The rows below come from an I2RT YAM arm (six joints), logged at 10 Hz.
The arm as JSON. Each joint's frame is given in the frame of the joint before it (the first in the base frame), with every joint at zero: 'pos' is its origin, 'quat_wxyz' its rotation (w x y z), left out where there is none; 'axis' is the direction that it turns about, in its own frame. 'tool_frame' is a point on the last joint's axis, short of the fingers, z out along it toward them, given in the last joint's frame.
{
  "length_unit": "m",
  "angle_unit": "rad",
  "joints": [
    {
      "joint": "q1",
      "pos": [
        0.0,
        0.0,
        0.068
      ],
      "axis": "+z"
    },
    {
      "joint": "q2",
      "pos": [
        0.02,
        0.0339,
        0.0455
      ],
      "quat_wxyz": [
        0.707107,
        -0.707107,
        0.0,
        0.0
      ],
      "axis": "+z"
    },
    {
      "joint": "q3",
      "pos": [
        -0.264,
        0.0,
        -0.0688
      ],
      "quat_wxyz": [
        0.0,
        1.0,
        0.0,
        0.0
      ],
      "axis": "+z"
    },
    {
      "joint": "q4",
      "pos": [
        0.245,
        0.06,
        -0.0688
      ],
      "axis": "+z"
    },
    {
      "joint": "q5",
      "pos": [
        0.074,
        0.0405,
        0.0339
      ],
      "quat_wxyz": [
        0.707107,
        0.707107,
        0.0,
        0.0
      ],
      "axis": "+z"
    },
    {
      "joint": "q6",
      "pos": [
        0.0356,
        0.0,
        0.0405
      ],
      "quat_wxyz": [
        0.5,
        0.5,
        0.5,
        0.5
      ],
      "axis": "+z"
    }
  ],
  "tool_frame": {
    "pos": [
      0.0,
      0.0,
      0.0
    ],
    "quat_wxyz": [
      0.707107,
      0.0,
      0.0,
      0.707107
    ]
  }
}
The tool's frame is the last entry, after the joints.
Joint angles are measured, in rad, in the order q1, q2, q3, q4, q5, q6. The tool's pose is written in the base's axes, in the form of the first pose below.
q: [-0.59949 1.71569 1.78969 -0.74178 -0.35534 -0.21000]
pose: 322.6, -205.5, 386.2, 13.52, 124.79, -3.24
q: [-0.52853 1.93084 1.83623 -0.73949 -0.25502 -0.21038]
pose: 380.6, -211.8, 316.8, 14.86, 135.00, -2.69
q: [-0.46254 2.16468 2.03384 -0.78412 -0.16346 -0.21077]
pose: 436.6, -211.2, 273.3, 13.85, 140.88, -4.96
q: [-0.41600 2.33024 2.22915 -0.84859 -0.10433 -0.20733]
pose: 472.8, -204.8, 251.0, 12.62, 143.68, -7.03
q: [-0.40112 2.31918 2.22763 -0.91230 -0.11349 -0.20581]
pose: 469.1, -194.6, 252.0, 11.92, 146.59, -4.83
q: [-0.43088 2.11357 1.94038 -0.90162 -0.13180 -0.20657]
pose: 420.0, -187.9, 260.3, 14.36, 150.03, -2.51
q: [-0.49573 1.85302 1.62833 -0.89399 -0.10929 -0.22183]
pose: 348.0, -183.8, 272.6, 19.05, 152.36, -4.54
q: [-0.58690 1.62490 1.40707 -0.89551 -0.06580 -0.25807]
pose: 280.1, -183.5, 284.5, 24.08, 152.38, -10.09
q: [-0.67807 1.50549 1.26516 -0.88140 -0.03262 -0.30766]
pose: 236.4, -188.9, 278.2, 28.12, 153.26, -14.60
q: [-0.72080 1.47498 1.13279 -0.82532 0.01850 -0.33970]
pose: 216.4, -191.0, 249.8, 30.53, 156.70, -17.78
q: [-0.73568 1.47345 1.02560 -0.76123 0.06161 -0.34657]
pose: 206.1, -189.5, 221.8, 32.39, 159.64, -19.65
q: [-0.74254 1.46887 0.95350 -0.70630 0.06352 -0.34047]
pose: 199.9, -186.5, 204.7, 33.57, 160.14, -19.33
